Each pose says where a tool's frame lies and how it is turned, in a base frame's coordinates. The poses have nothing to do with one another.
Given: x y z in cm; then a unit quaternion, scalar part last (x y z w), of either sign.
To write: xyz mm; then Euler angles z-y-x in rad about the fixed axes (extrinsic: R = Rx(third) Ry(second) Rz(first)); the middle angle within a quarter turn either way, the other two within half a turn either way. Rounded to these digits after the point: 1 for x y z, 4 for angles.
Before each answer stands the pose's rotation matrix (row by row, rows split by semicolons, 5 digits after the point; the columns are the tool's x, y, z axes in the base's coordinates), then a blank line. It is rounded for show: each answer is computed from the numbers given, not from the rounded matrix.
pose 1, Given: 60.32 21.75 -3.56 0.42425 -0.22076 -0.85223 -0.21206
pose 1, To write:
-0.55008 -0.54877 -0.62950; 0.17413 -0.81259 0.55622; -0.81676 0.19635 0.54255

603.2 217.5 -35.6 2.3574 -0.6809 -0.7978
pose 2, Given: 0.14 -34.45 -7.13 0.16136 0.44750 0.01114 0.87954
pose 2, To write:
0.59924 0.12482 0.79078; 0.16401 0.94768 -0.27387; -0.78359 0.29381 0.54742

1.4 -344.5 -71.3 -0.2054 0.9121 0.4639
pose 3, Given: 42.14 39.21 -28.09 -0.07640 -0.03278 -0.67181 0.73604
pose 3, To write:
0.09519 0.99397 0.05440; -0.98395 0.08566 0.15651; 0.15091 -0.06842 0.98618

421.4 392.1 -280.9 -1.4753 0.0544 -0.1574
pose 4, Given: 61.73 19.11 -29.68 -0.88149 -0.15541 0.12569 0.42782
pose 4, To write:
0.92010 0.16644 -0.35456; 0.38153 -0.58564 0.71517; -0.08861 -0.79330 -0.60235

617.3 191.1 -296.8 -0.1790 -0.3624 -2.2708
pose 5, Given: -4.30 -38.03 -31.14 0.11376 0.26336 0.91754 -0.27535
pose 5, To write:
-0.82248 0.56521 0.06373; -0.44537 -0.70965 0.54594; 0.35379 0.42064 0.83540

-43.0 -380.3 -311.4 -2.5395 0.0638 -0.5788
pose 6, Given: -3.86 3.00 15.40 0.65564 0.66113 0.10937 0.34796
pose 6, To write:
0.10189 0.79082 0.60351; 0.94304 0.11634 -0.31166; -0.31668 0.60089 -0.73392

-38.6 30.0 154.0 -1.4427 0.6479 2.7400
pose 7, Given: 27.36 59.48 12.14 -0.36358 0.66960 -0.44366 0.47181
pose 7, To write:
-0.29041 -0.06826 0.95447; -0.90556 0.34195 -0.25107; -0.30924 -0.93724 -0.16112

273.6 594.8 121.4 2.9107 1.2679 2.1413
